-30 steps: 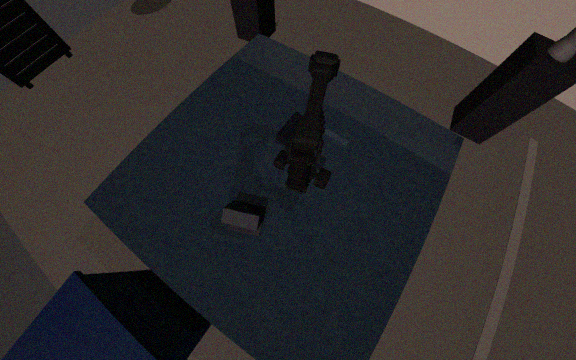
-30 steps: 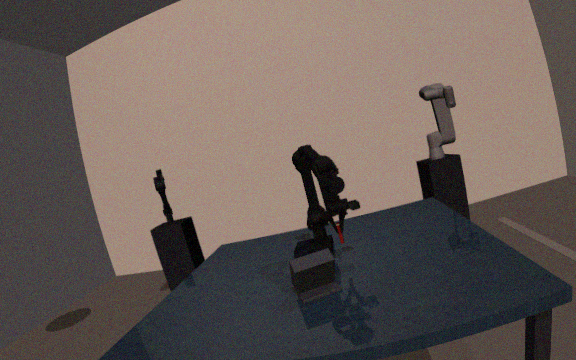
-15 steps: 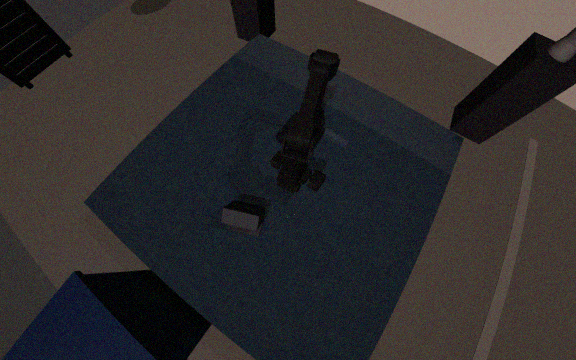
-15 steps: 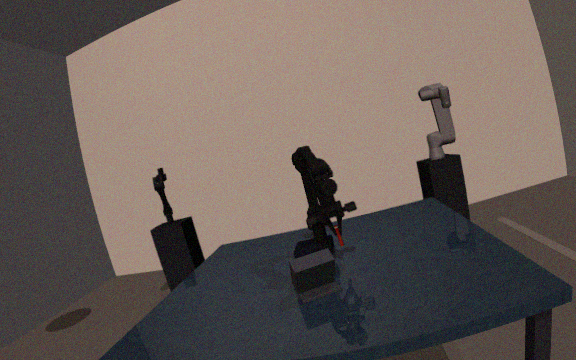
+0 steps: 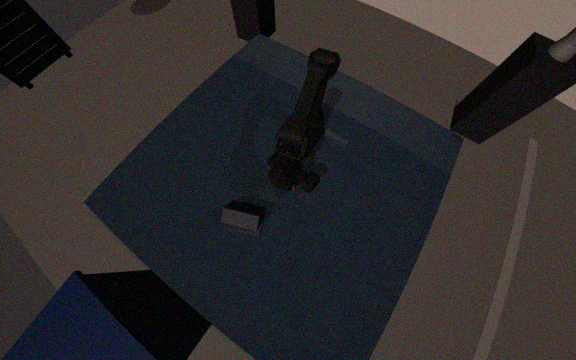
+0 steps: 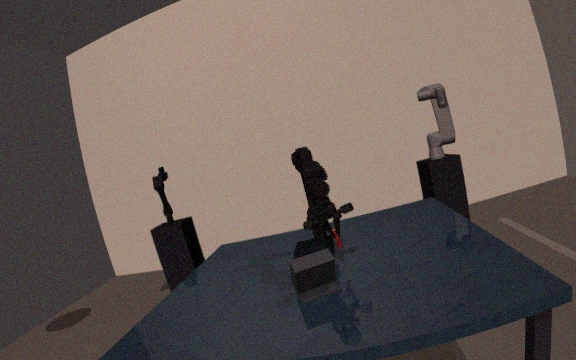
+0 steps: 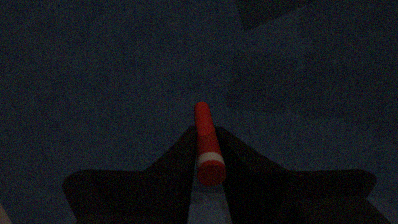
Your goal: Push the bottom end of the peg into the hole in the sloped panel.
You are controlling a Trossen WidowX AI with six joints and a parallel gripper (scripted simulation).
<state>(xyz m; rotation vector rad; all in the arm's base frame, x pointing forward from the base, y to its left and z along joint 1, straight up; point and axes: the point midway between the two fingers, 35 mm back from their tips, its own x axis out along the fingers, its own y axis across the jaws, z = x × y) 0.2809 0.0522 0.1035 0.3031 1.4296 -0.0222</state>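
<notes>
Now: gripper tip 18 cm short of the sloped panel, 11 cm to the left of it and 4 cm above it. From my gripper tip the other things lie so: peg 2 cm above.
</notes>
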